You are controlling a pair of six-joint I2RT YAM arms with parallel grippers.
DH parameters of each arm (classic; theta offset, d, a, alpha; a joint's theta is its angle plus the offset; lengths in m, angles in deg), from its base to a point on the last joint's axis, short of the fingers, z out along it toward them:
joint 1: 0 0.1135 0.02 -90
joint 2: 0 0 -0.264 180
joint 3: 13.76 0 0.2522 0
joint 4: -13.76 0 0.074 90
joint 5: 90 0 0 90
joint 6: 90 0.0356 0 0
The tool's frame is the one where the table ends.
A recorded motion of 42 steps. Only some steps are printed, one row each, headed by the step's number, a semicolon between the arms.
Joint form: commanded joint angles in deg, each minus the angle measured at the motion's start. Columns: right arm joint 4, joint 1, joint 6, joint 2, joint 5, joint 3; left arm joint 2, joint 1, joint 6, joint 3, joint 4, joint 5.
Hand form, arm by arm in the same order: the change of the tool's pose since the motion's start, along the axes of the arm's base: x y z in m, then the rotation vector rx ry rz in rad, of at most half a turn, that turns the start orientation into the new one. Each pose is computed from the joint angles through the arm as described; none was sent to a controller.
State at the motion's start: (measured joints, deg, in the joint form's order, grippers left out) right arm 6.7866 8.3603 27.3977 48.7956 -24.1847 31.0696; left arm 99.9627 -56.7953 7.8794 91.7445 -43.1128 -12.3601
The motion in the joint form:
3: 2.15 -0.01 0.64 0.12 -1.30 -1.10; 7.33 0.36 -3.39 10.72 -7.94 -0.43
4: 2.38 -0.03 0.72 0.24 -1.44 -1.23; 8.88 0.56 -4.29 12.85 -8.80 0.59
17: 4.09 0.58 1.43 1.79 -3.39 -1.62; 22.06 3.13 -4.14 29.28 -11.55 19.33
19: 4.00 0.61 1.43 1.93 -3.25 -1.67; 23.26 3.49 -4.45 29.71 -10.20 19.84
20: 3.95 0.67 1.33 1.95 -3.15 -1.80; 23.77 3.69 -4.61 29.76 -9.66 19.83
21: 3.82 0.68 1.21 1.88 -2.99 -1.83; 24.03 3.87 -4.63 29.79 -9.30 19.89
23: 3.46 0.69 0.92 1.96 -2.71 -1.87; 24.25 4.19 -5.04 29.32 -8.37 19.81
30: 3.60 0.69 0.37 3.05 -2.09 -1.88; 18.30 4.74 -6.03 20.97 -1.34 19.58
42: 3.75 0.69 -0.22 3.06 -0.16 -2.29; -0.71 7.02 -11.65 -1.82 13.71 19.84
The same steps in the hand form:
3: -0.0001 0.0007 -0.0032 0.0156 -0.0094 0.0203; 0.0154 -0.0184 0.0018 0.0400 0.0602 0.0572
4: 0.0001 0.0007 -0.0040 0.0172 -0.0082 0.0221; 0.0194 -0.0230 0.0017 0.0288 0.0809 0.0627
17: 0.0033 0.0045 -0.0082 0.0327 0.0040 0.0641; 0.0566 -0.0616 -0.0102 -0.1205 0.2987 -0.0882
19: 0.0037 0.0046 -0.0091 0.0317 0.0088 0.0622; 0.0624 -0.0651 -0.0158 -0.1351 0.3005 -0.0845
20: 0.0036 0.0047 -0.0101 0.0295 0.0112 0.0618; 0.0653 -0.0661 -0.0190 -0.1377 0.3006 -0.0789
21: 0.0034 0.0047 -0.0103 0.0271 0.0115 0.0595; 0.0673 -0.0663 -0.0205 -0.1405 0.2998 -0.0765
23: 0.0035 0.0046 -0.0115 0.0210 0.0168 0.0557; 0.0706 -0.0661 -0.0238 -0.1467 0.2991 -0.0651
30: 0.0065 0.0047 -0.0149 0.0090 0.0276 0.0466; 0.0653 -0.0517 -0.0146 -0.2150 0.2530 -0.0527
42: 0.0068 0.0036 -0.0173 -0.0068 0.0256 0.0155; 0.0372 0.0099 0.0122 -0.4134 0.1771 0.0208

